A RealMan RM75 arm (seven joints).
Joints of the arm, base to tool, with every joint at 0 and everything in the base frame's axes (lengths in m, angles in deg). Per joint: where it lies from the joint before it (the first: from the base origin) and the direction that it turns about. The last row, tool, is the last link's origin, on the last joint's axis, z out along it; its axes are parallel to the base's.
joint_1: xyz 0 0 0.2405 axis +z
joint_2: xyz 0 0 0 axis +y
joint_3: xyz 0 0 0.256 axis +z
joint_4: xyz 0 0 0 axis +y
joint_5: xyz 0 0 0.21 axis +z
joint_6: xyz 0 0 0 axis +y
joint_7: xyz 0 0 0.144 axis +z
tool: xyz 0 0 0
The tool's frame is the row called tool.
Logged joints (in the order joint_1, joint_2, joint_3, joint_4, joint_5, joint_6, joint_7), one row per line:
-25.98 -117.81 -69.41 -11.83 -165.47 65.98 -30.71
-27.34 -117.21 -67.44 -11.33 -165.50 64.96 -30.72
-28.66 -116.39 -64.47 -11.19 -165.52 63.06 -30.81
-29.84 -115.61 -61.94 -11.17 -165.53 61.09 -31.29
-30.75 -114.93 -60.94 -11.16 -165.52 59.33 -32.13
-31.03 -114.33 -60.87 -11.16 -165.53 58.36 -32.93
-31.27 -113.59 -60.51 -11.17 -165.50 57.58 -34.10
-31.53 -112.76 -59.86 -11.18 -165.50 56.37 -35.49
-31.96 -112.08 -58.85 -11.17 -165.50 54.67 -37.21
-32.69 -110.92 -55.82 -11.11 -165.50 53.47 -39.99
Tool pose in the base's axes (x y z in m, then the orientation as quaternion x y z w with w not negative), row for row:
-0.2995 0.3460 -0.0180 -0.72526 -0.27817 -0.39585 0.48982
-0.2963 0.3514 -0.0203 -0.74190 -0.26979 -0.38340 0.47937
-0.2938 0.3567 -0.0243 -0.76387 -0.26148 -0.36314 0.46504
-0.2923 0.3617 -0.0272 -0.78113 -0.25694 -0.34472 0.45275
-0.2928 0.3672 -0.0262 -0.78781 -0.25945 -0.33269 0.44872
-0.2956 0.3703 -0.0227 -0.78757 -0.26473 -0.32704 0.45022
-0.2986 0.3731 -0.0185 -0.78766 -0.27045 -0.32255 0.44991
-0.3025 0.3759 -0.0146 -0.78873 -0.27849 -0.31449 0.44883
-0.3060 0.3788 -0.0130 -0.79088 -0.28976 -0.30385 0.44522
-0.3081 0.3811 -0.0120 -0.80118 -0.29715 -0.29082 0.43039
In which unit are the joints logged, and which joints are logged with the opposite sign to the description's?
The joints are logged in degrees. Opposite sign: joint_5.
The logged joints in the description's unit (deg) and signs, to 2 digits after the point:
-25.98 -117.81 -69.41 -11.83 165.47 65.98 -30.71
-27.34 -117.21 -67.44 -11.33 165.50 64.96 -30.72
-28.66 -116.39 -64.47 -11.19 165.52 63.06 -30.81
-29.84 -115.61 -61.94 -11.17 165.53 61.09 -31.29
-30.75 -114.93 -60.94 -11.16 165.52 59.33 -32.13
-31.03 -114.33 -60.87 -11.16 165.53 58.36 -32.93
-31.27 -113.59 -60.51 -11.17 165.50 57.58 -34.10
-31.53 -112.76 -59.86 -11.18 165.50 56.37 -35.49
-31.96 -112.08 -58.85 -11.17 165.50 54.67 -37.21
-32.69 -110.92 -55.82 -11.11 165.50 53.47 -39.99

